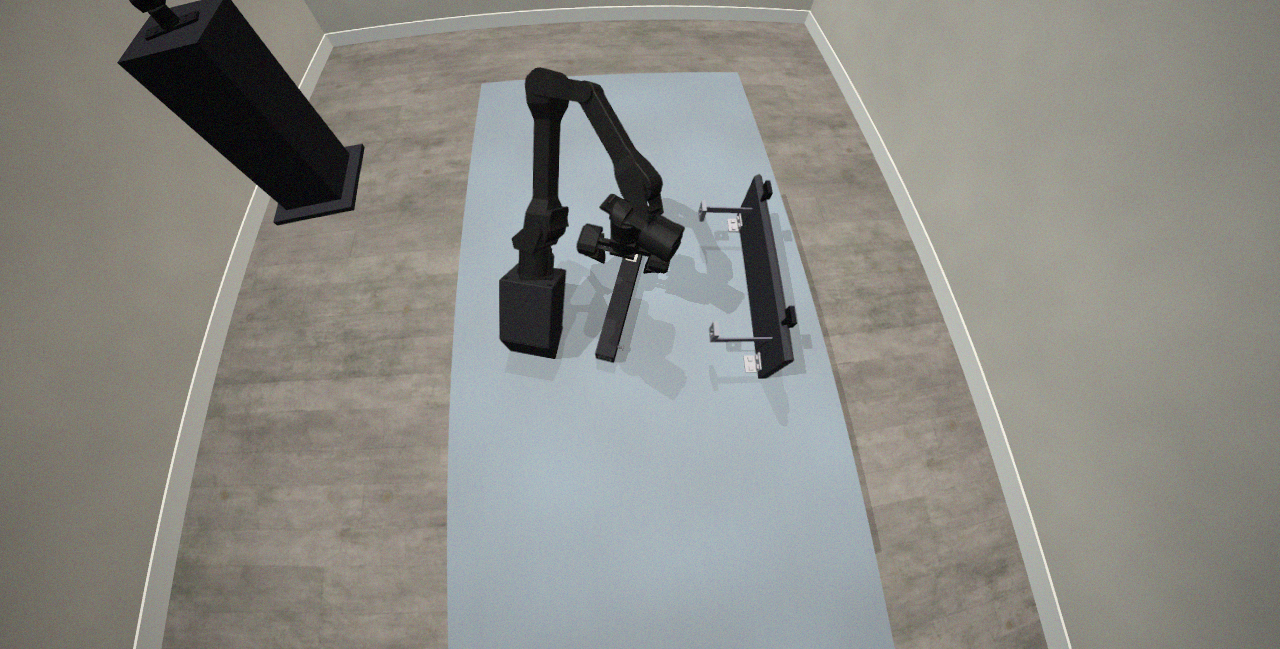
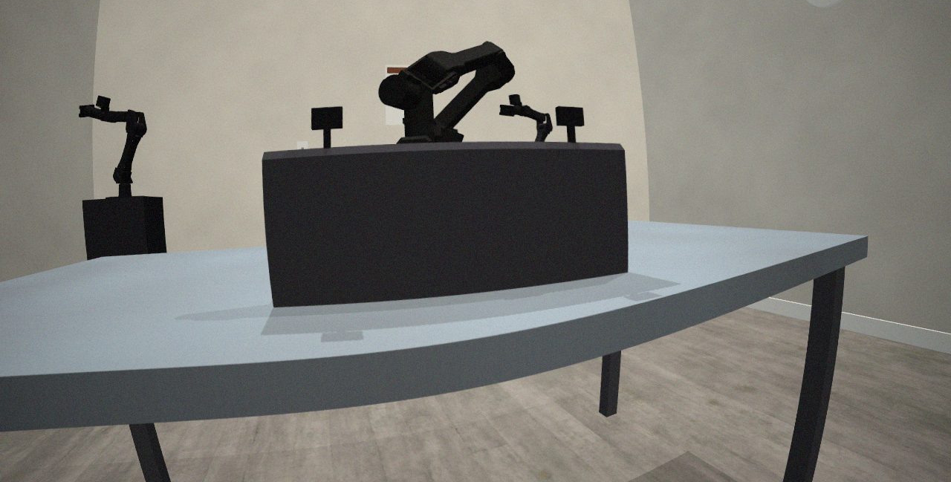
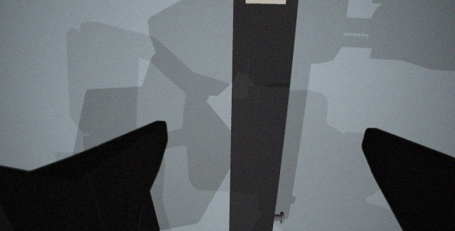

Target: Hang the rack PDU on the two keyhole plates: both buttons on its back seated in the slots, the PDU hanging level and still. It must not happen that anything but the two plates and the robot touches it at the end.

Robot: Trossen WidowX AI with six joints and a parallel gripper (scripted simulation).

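The rack PDU lies 2 cm to the right of my hand and 12 cm below it. From my hand the other things lie so: dark panel: 31 cm ahead, 6 cm to the right, 7 cm below.
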